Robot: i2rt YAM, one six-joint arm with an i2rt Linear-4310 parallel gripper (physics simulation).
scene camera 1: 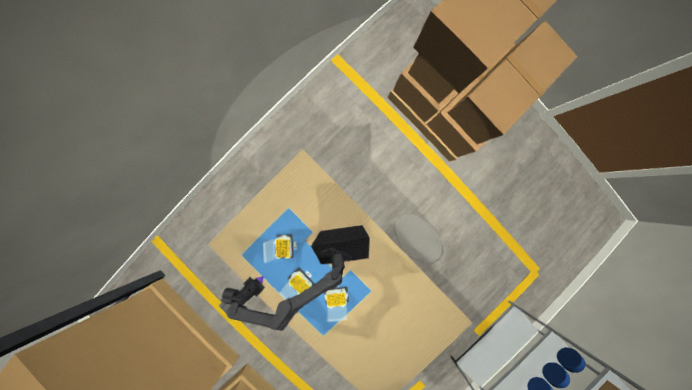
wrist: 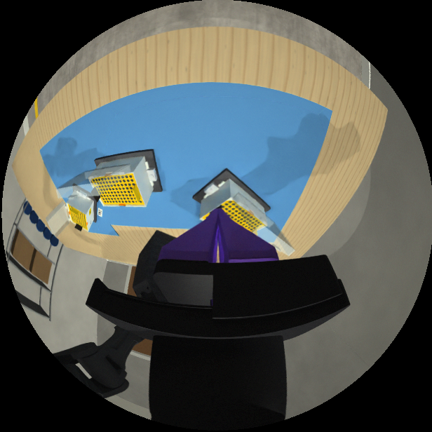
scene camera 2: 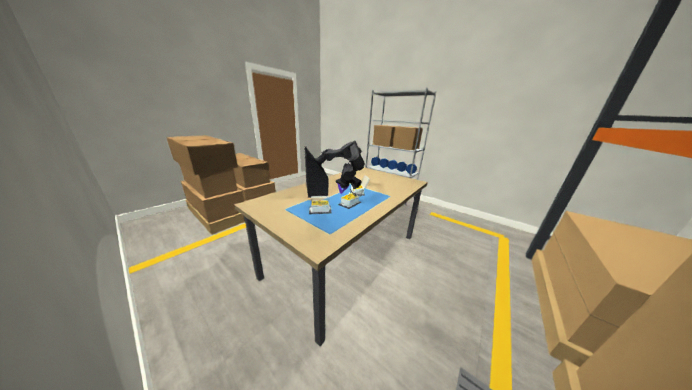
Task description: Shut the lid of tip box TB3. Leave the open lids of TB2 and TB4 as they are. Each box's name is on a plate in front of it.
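Frame: origin at the arm's base, x ahead, y left, z up, level; metres.
Seen in the pictures: gripper, fingertip midpoint: [scene camera 1: 263,276] [scene camera 2: 340,193]; arm's base at its link origin: [scene camera 1: 337,254] [scene camera 2: 317,162].
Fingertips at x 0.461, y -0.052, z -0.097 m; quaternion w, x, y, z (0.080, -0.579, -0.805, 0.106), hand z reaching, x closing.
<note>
Offsets run from my fingertips to a thing's top centre. "*": to the spot under its first point. Level surfaces: height alone.
Three white tip boxes with yellow racks stand on the blue mat; their name plates are unreadable, so I cannot tell which is TB3. The middle box [scene camera 1: 300,282] [scene camera 2: 350,200] [wrist: 120,190] has its clear lid @(* dx -0.053, dy +0.173, dz -0.076 m) [scene camera 1: 288,292] open. The box nearest the wire shelf @(dx -0.286, dy +0.363, dz -0.093 m) [scene camera 1: 336,299] [wrist: 80,214] has its lid @(* dx -0.261, dy +0.431, dz -0.066 m) [scene camera 1: 337,314] [scene camera 2: 366,182] [wrist: 58,220] open. The third box [scene camera 1: 283,247] [scene camera 2: 320,205] [wrist: 244,216] has its lid [scene camera 1: 269,252] [wrist: 280,241] open. My gripper [scene camera 1: 260,280] [scene camera 2: 342,188] [wrist: 217,214] is shut and empty, its purple fingertips partly covering the third box in the wrist view.
The blue mat @(dz -0.167 m) [scene camera 1: 288,219] [scene camera 2: 330,225] [wrist: 215,110] lies on the wooden table @(dz -0.170 m) [scene camera 1: 302,170] [scene camera 2: 280,232] [wrist: 215,55]. A black block [scene camera 1: 345,242] [scene camera 2: 316,175] stands at the arm's base, beside the mat. Beyond the table are a wire shelf [scene camera 2: 401,93] and stacked cartons [scene camera 1: 490,25] [scene camera 2: 207,150].
</note>
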